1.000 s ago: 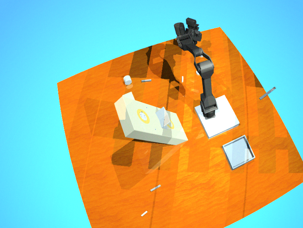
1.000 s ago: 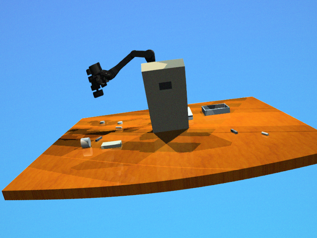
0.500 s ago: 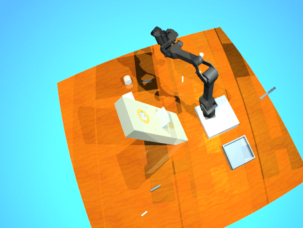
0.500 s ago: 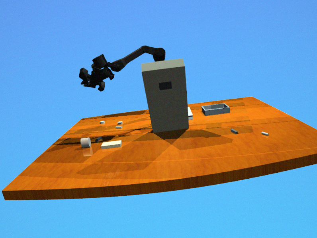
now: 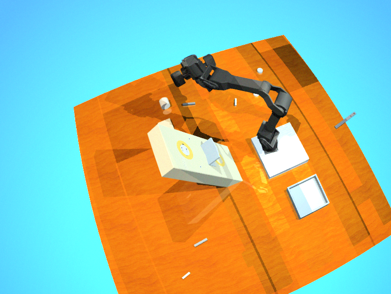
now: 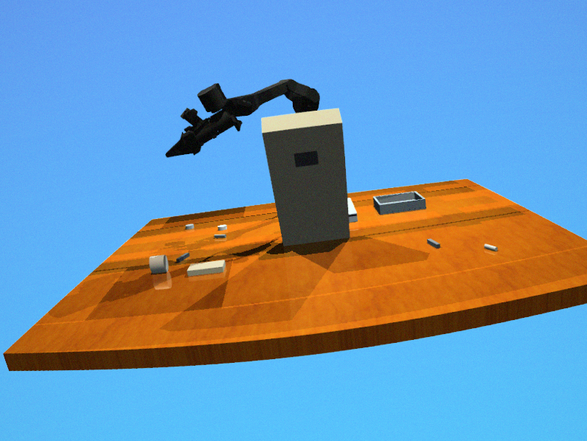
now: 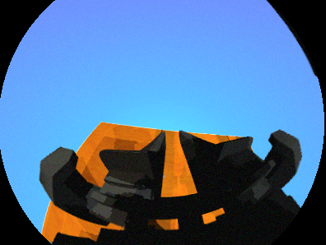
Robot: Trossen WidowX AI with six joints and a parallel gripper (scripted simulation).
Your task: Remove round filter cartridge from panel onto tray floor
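The round filter cartridge is 90 mm ahead of my gripper tip, 390 mm to the left of it and 30 mm below it. Also, from my gripper tip: grey tray 390 mm behind, 610 mm to the left, 280 mm below; then cream block 150 mm ahead, 120 mm to the left, 280 mm below; then cream service panel 40 mm ahead, 390 mm to the left, 100 mm below.
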